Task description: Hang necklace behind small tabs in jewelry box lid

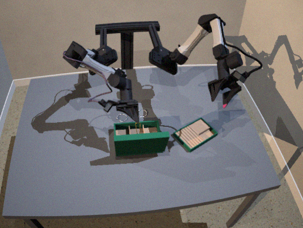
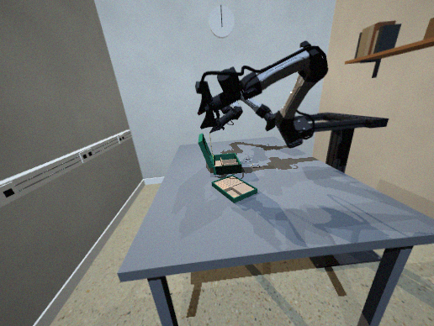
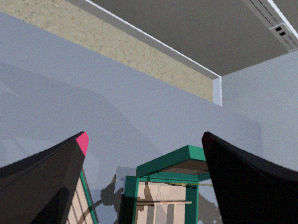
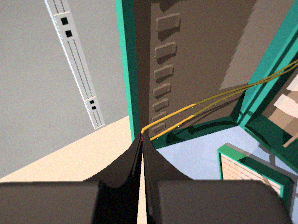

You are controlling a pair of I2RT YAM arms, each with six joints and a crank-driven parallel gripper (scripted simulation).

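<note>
Right now the green jewelry box is 6 cm behind my right hand, 1 cm to the left of it and 14 cm below it. The rest, counted from my right hand: green-rimmed tray 13 cm behind, 33 cm to the left, 25 cm below.
</note>
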